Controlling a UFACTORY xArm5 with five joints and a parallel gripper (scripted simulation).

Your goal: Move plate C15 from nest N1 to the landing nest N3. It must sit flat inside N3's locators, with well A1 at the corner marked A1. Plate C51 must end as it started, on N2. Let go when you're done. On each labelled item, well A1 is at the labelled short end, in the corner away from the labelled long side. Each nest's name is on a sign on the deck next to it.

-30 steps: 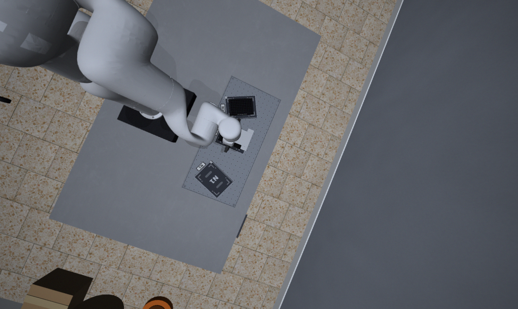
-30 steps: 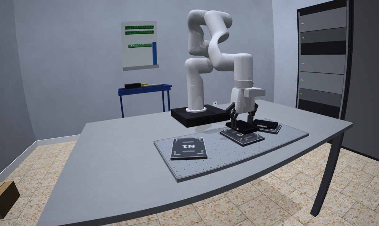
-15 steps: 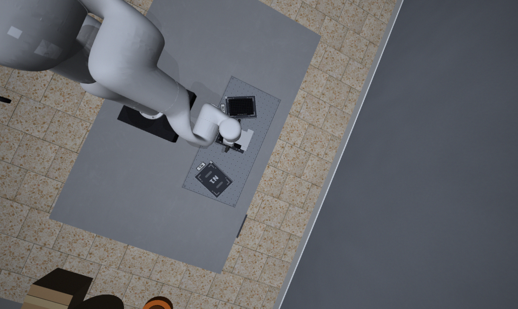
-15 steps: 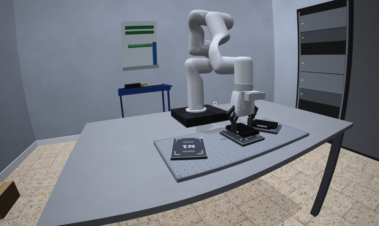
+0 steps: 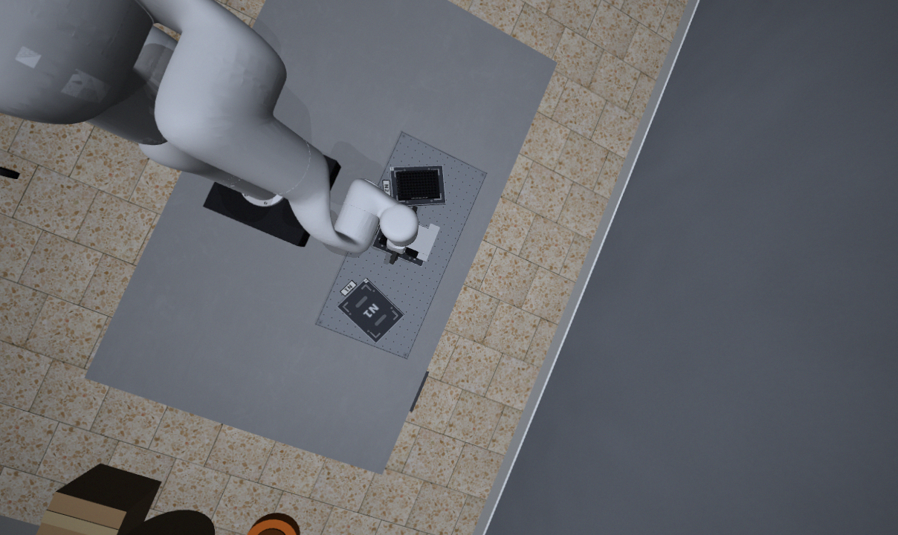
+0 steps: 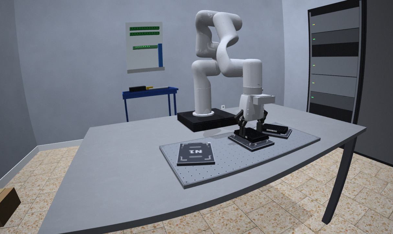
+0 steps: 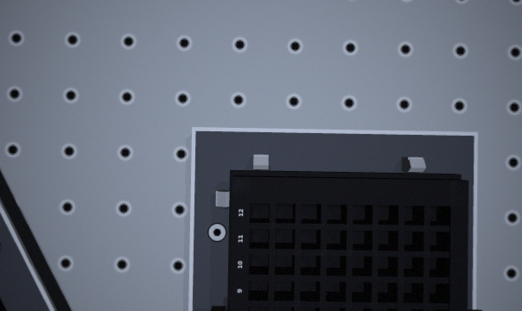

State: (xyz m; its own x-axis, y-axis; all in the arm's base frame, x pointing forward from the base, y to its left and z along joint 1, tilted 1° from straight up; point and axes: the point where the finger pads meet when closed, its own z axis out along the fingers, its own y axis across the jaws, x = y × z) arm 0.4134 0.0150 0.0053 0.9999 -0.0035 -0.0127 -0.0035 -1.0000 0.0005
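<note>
The nest N3 is 4 cm below my hand. The rest, counted from my hand: plate C15: 1 cm below.
</note>
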